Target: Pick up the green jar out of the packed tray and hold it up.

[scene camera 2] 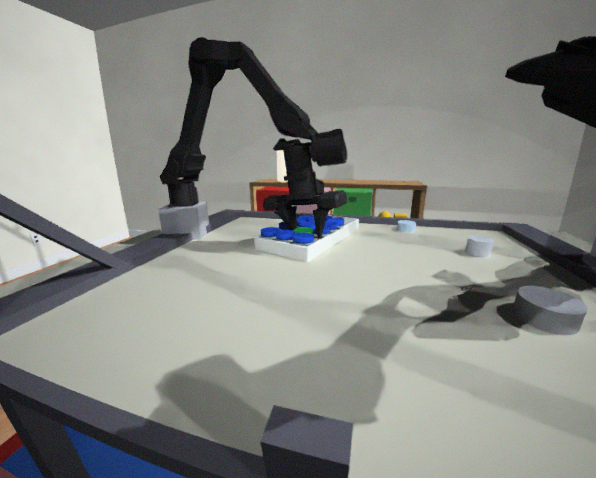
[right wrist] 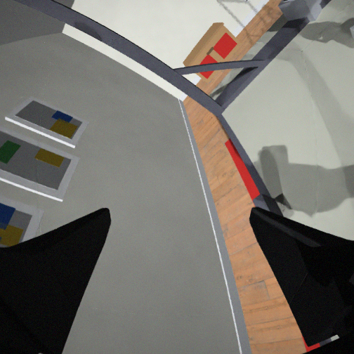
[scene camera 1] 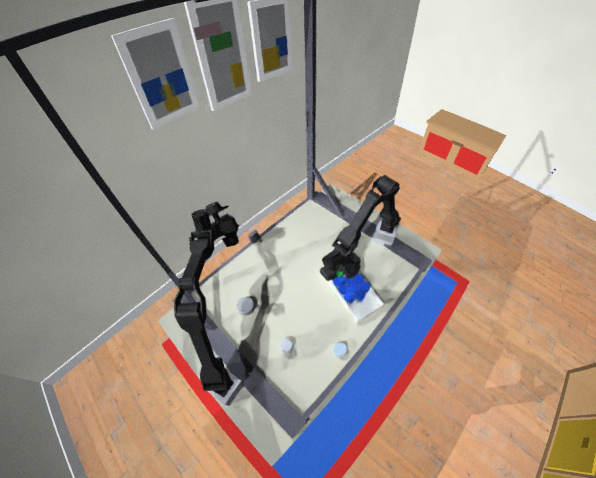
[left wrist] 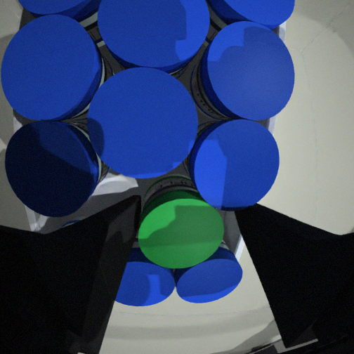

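The green jar stands in the white tray, among several blue-lidded jars. Two blue lids lie just below it in the left wrist view, and others above it. My left gripper is open and empty, pointing down, with one finger on each side of the green lid. Its fingertips are low, near lid height; whether they touch any jar I cannot tell. My right gripper is open and empty, raised well away from the tray and facing the wall.
A wide grey cylinder, a smaller grey one and a light blue one stand on the table apart from the tray. A dark block sits at the table edge.
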